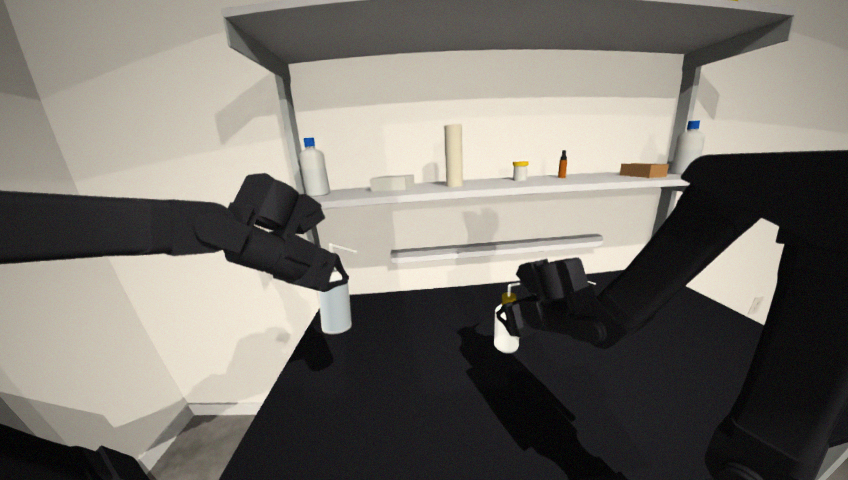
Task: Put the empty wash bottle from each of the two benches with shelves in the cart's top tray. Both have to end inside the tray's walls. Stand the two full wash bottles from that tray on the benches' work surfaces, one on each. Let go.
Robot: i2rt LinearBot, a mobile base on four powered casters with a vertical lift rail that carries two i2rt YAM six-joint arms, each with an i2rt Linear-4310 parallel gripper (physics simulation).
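My left gripper is shut on a full wash bottle, pale blue with a thin white spout, and holds it upright above the left edge of the black bench. My right gripper is shut on the empty wash bottle, whitish with a yellow cap and bent spout. This bottle is upright over the middle of the bench; whether its base touches the top is hard to tell. A thin white spout tip shows behind the right gripper; the rest of that item is hidden. The cart's tray does not show.
The shelf above the bench's back holds two blue-capped bottles, a pale box, a tall cream cylinder, a yellow-lidded jar, an amber bottle and a brown box. A grey rail runs along the wall.
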